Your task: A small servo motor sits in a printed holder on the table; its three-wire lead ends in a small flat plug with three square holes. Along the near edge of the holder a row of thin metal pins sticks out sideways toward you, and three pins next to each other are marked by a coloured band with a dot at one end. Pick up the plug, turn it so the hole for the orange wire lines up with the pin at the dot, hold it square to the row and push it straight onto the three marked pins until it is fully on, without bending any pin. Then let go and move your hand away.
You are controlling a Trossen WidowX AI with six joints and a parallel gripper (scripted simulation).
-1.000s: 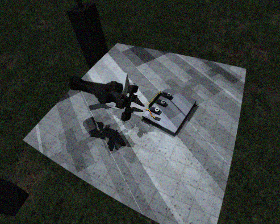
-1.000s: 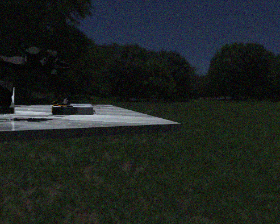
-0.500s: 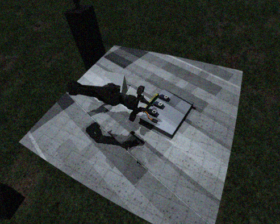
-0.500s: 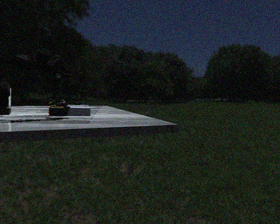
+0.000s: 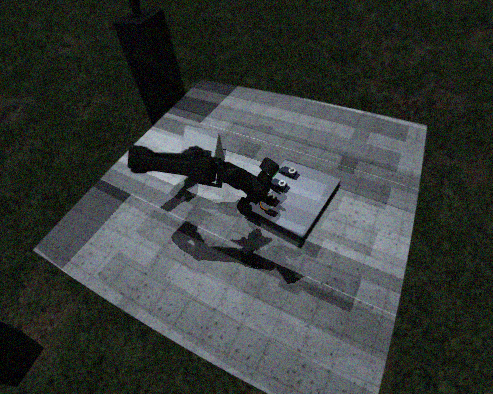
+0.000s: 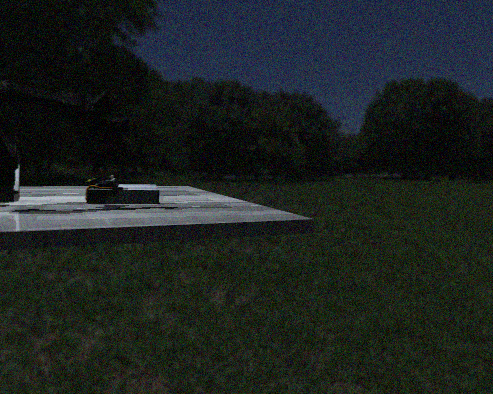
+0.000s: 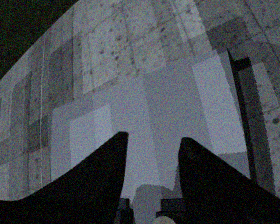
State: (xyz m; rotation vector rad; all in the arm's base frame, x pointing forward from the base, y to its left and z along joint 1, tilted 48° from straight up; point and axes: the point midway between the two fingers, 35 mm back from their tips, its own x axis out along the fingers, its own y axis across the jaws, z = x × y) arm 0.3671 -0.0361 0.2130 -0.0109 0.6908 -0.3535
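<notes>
Right now the grey printed holder is 150 mm below my gripper tip, 120 mm to the left of it and 60 mm ahead of it.
</notes>
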